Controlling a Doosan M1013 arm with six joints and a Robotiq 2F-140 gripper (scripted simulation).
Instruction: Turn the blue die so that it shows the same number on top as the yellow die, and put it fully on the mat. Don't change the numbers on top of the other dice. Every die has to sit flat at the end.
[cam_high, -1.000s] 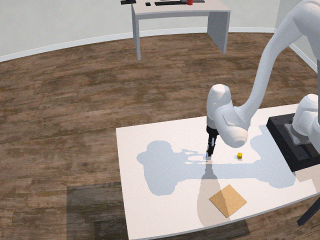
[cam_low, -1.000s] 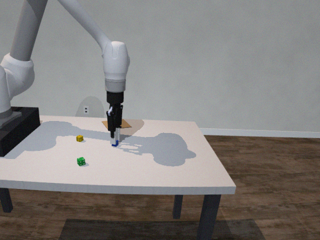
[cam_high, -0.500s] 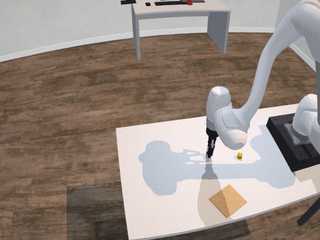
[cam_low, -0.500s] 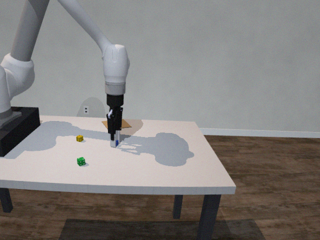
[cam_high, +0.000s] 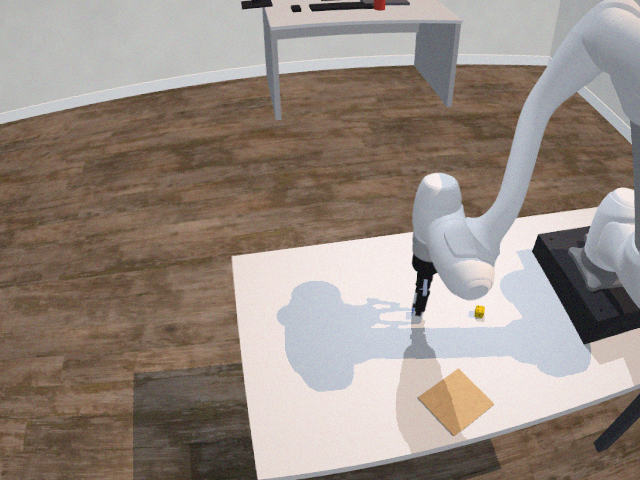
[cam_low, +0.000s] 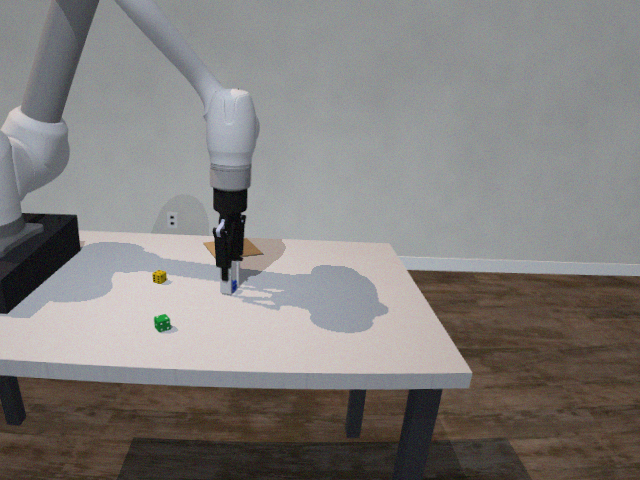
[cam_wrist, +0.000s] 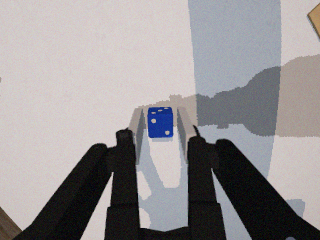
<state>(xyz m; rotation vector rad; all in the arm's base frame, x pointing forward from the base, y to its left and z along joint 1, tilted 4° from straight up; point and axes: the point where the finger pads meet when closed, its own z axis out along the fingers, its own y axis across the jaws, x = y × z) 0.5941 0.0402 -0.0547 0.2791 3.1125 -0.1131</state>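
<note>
Right now my hand is 20 mm above the blue die. Round my hand: yellow die 180 mm behind, 20 mm below, 10 mm to the left; then tan mat 280 mm to the left, 60 mm behind, 30 mm below; then green die 200 mm to the right, 90 mm behind, 20 mm below.
</note>
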